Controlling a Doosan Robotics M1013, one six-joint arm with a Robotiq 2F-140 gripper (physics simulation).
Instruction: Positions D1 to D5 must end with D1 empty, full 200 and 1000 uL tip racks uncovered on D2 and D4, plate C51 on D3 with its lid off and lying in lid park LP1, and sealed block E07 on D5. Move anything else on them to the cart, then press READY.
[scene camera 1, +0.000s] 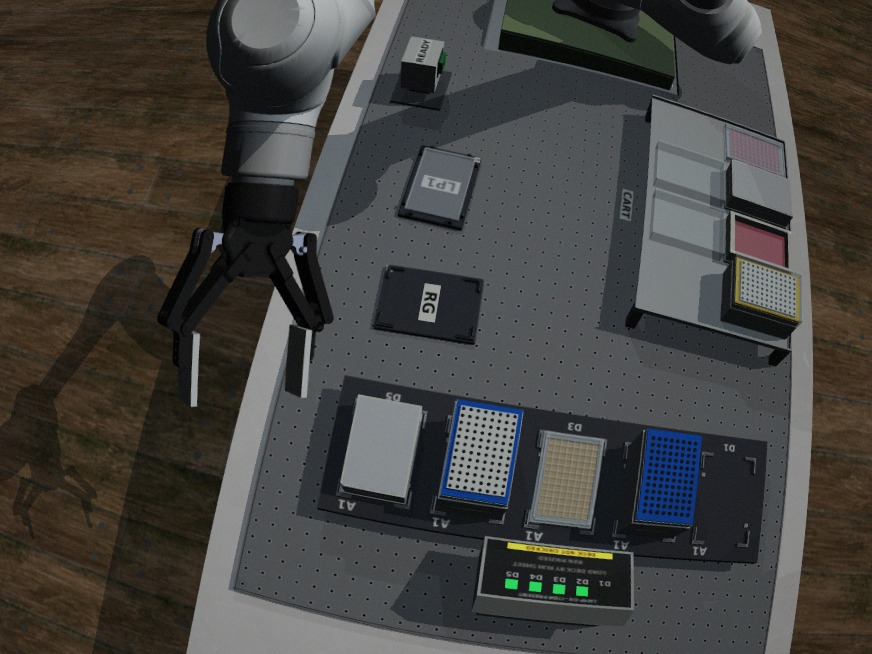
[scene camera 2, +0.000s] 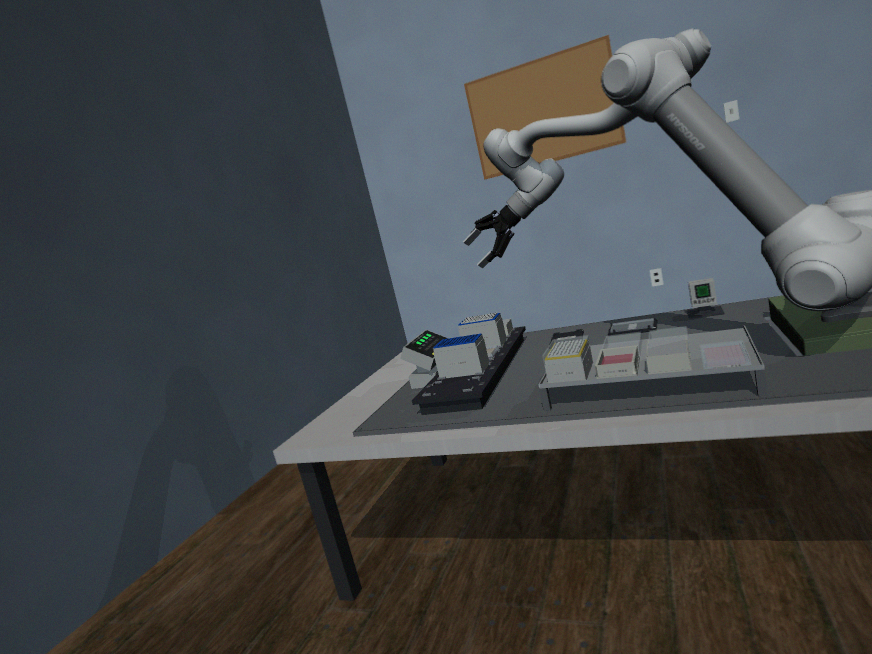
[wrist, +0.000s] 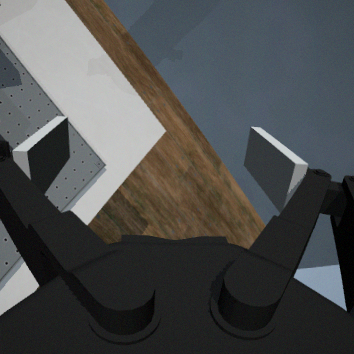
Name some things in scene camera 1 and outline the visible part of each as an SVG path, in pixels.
My gripper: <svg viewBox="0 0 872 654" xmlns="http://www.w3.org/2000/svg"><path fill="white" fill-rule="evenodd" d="M228 183L228 186L225 186L221 230L219 233L202 228L196 228L193 231L189 252L157 316L159 324L173 331L172 360L174 365L178 367L178 399L190 407L197 406L200 334L193 330L226 286L234 281L237 276L244 278L253 276L270 278L298 324L289 326L285 391L300 398L307 398L309 361L312 361L314 357L316 332L321 332L324 329L324 324L331 324L334 319L317 259L317 236L313 233L300 231L295 234L291 233L291 225L295 220L299 194L297 187ZM289 250L292 250L304 294L294 279L293 271L285 258ZM218 246L221 252L220 257L211 267L208 276L191 296L209 260L210 254Z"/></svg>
A tan well plate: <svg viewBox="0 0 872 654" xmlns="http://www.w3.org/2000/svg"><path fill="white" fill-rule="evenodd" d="M545 430L529 522L591 529L605 439Z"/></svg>
